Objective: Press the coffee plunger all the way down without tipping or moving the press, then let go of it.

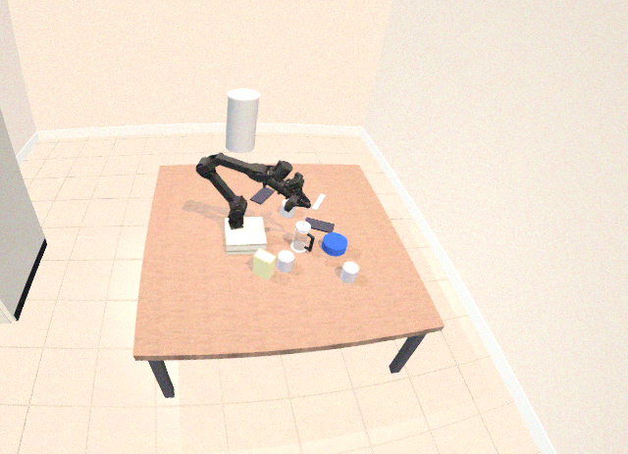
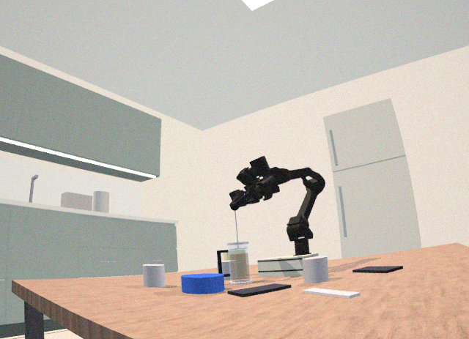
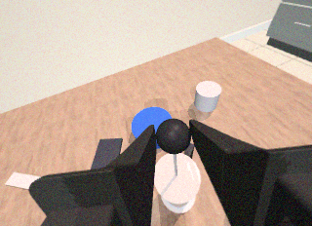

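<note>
The glass coffee press lies 13 cm below my gripper tip and 1 cm to the right of it. From my gripper tip the other things lie so: blue round dish 24 cm below, 15 cm ahead, 4 cm to the right; then yellow block 23 cm behind, 21 cm below, 11 cm to the right.
</note>
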